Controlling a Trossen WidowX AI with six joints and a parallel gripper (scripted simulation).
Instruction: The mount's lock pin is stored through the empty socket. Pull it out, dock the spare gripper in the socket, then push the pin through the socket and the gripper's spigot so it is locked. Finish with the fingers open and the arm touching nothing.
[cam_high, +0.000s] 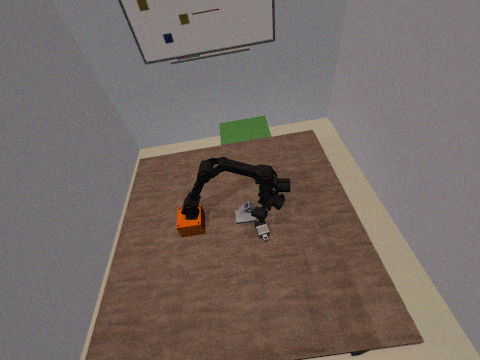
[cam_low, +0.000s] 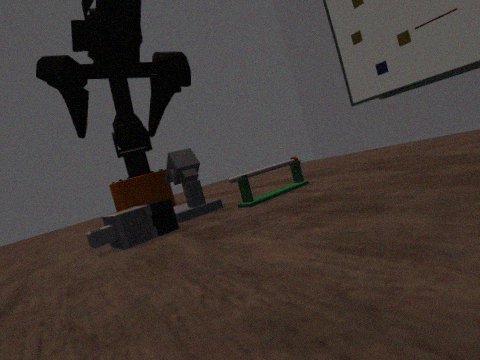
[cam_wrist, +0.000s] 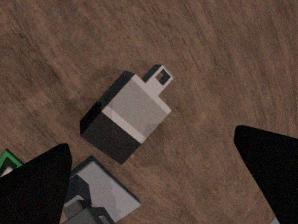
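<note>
Right now the spare gripper is 120 mm below my gripper tip, 20 mm behind it and 10 mm to the right of it. Also, from my gripper tip: grey mount 100 mm behind, 90 mm to the left, 90 mm below; then green rack 220 mm to the left, 120 mm below, 20 mm behind.
</note>
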